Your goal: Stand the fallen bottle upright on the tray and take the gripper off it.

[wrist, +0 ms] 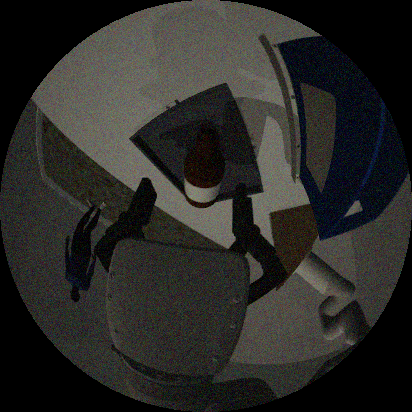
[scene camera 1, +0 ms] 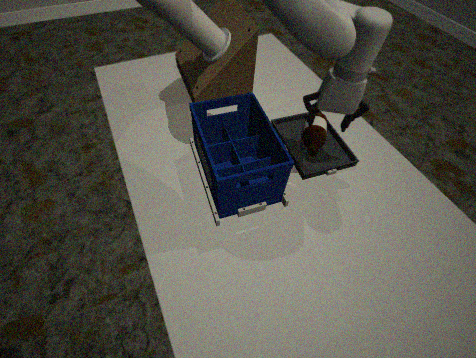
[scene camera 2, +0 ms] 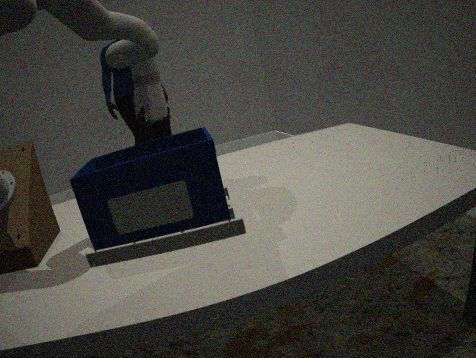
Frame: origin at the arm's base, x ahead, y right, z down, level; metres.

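Where they show: gripper, fingertip midpoint: (wrist: 191,187) (scene camera 1: 325,126); arm's base, origin of the base link: (wrist: 300,259) (scene camera 1: 217,46).
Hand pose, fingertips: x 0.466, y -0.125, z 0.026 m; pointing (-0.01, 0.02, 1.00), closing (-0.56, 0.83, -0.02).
Things, the pixels of their top centre, and the offset from my fingertips.
- brown bottle with a white label, middle of its top: (wrist: 201,183) (scene camera 1: 317,127) dx -0.053, dy -0.033, dz +0.063 m
- blue divided crate, middle of its top: (scene camera 2: 140,150) (scene camera 1: 237,130) dx -0.055, dy +0.251, dz -0.034 m
The brown bottle with a white label (scene camera 1: 314,137) (wrist: 204,162) lies on its side on the dark tray (scene camera 1: 336,154) (wrist: 242,152). Its neck points to the tray's interior, and its labelled base end is at the rim nearest the gripper. My gripper (scene camera 1: 327,124) (wrist: 191,187) is open and empty, above the bottle's base end. In the wrist view the base end shows between the two spread fingers, nearer the right finger; contact cannot be told. In scene camera 2 the crate hides the bottle, the tray and the fingertips.
A blue divided crate (scene camera 1: 255,190) (scene camera 2: 90,210) (wrist: 355,150) stands beside the tray, with low pale rails along its foot. A brown wooden block (scene camera 1: 227,67) (scene camera 2: 42,220) (wrist: 292,235) stands behind the crate near the arm's base. A person (wrist: 80,250) shows beyond the table.
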